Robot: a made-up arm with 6 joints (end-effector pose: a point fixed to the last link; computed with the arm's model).
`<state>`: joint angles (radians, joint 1 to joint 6).
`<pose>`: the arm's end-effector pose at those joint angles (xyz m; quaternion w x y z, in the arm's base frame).
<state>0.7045 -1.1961 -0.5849 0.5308 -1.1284 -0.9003</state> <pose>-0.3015 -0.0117 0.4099 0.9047 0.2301 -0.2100 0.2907</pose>
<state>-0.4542 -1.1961 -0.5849 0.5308 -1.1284 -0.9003</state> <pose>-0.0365 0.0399 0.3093 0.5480 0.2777 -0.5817 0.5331</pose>
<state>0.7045 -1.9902 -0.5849 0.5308 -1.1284 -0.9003</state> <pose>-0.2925 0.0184 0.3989 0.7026 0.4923 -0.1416 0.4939</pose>
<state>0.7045 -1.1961 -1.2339 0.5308 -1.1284 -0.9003</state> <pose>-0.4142 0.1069 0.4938 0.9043 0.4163 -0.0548 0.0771</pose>
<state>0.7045 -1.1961 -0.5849 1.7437 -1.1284 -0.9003</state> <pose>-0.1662 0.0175 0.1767 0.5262 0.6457 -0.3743 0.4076</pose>
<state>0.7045 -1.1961 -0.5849 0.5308 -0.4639 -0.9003</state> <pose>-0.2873 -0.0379 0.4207 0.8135 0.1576 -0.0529 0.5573</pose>
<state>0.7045 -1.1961 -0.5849 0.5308 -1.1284 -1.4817</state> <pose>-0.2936 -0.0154 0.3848 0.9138 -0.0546 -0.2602 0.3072</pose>
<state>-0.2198 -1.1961 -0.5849 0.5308 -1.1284 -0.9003</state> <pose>-0.0929 0.0155 0.3060 0.6395 0.2753 -0.5186 0.4963</pose>
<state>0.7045 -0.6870 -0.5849 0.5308 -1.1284 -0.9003</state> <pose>-0.3163 -0.0219 0.4219 0.9613 0.0403 -0.2372 0.1342</pose>
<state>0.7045 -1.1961 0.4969 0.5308 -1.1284 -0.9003</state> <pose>-0.0505 -0.1389 0.5050 0.6999 -0.1229 -0.4130 0.5696</pose>
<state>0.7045 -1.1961 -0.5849 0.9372 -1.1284 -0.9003</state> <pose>-0.2632 -0.0386 0.3261 0.8092 0.3870 -0.2771 0.3444</pose>
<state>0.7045 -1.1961 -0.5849 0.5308 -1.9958 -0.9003</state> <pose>-0.2927 0.0282 0.4087 0.8747 0.2860 -0.3783 -0.1003</pose>
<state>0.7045 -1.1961 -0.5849 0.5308 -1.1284 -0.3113</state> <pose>-0.3022 -0.0216 0.4349 0.8181 0.4987 -0.1413 0.2490</pose>
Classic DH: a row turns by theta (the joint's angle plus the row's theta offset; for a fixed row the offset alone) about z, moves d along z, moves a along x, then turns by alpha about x. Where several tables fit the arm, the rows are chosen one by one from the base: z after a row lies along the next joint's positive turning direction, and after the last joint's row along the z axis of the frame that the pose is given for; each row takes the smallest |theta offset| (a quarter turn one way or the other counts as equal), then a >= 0, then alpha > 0; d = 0 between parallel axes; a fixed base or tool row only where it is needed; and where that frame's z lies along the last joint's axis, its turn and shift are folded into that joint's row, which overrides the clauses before.
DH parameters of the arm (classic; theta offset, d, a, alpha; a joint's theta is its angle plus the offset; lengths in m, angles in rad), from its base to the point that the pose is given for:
base (fixed): 0.3824 0.6253 -0.0653 -2.0399
joint 1: 0 0.0955 -0.1009 -1.1017
joint 2: -1.2274 -0.0155 0.0211 1.4728
joint 3: 0 -0.2241 -0.1789 1.6687
joint 4: 1.5318 -0.1806 0.199 1.5708
joint 5: -1.2711 0.062 -0.0315 1.7216
joint 6: -1.5244 -0.0551 -0.0433 1.867
tool (fixed): 1.7285 -0.0172 0 0

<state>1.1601 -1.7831 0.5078 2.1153 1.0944 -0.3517</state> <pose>0.1853 0.1365 0.3392 0.2408 0.2552 0.1212 -0.9285</pose>
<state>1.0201 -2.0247 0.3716 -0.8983 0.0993 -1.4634</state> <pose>-0.2864 0.1793 0.5679 0.5857 -0.5373 0.1352 0.5916</pose>
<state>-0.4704 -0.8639 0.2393 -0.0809 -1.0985 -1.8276</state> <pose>-0.0022 -0.0317 0.4291 0.4507 -0.5567 -0.6903 -0.1015</pose>
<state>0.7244 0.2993 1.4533 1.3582 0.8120 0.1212</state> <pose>-0.0146 -0.0202 0.9681 0.1905 -0.4304 0.8799 0.0647</pose>
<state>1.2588 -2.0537 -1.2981 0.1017 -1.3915 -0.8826</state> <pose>-0.3504 0.1066 0.7709 0.8398 0.4271 0.3344 0.0212</pose>
